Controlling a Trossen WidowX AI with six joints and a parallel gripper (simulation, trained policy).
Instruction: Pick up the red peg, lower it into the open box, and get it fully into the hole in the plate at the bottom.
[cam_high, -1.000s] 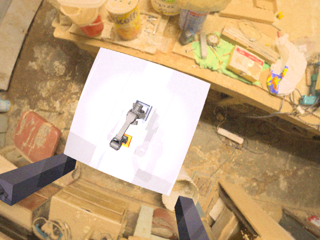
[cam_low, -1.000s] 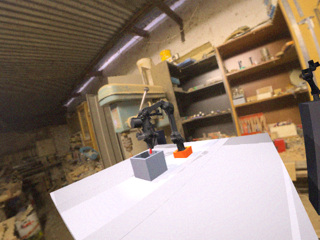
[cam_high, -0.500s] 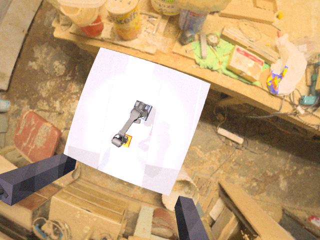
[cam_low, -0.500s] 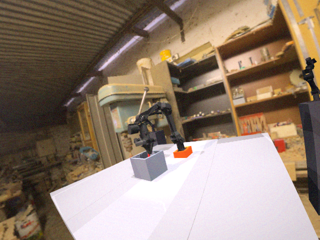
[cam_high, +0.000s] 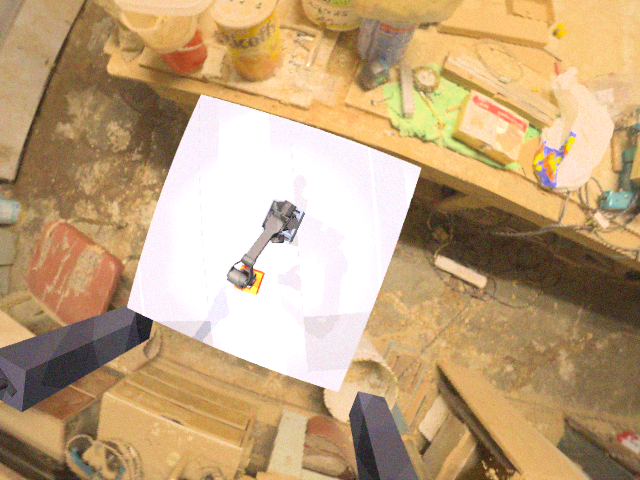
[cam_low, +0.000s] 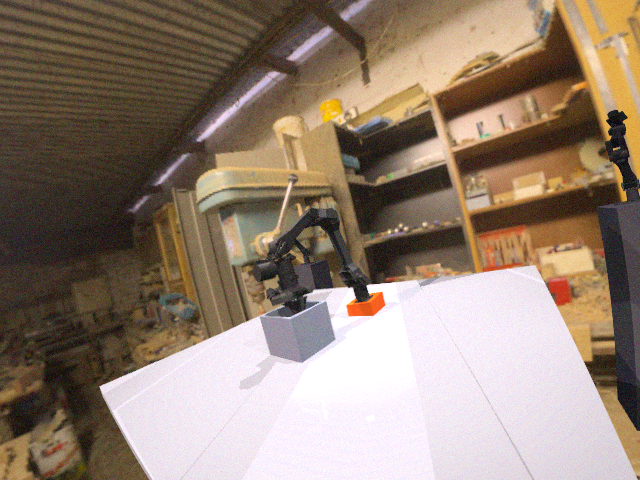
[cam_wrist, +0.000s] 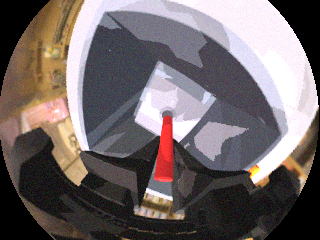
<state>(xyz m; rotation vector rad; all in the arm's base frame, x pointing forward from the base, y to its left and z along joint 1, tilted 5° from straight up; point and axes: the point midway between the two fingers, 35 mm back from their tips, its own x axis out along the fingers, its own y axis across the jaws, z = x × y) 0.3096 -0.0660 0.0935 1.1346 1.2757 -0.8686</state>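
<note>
The red peg lies 1 cm to the right of my gripper tip and 1 cm above it.
</note>
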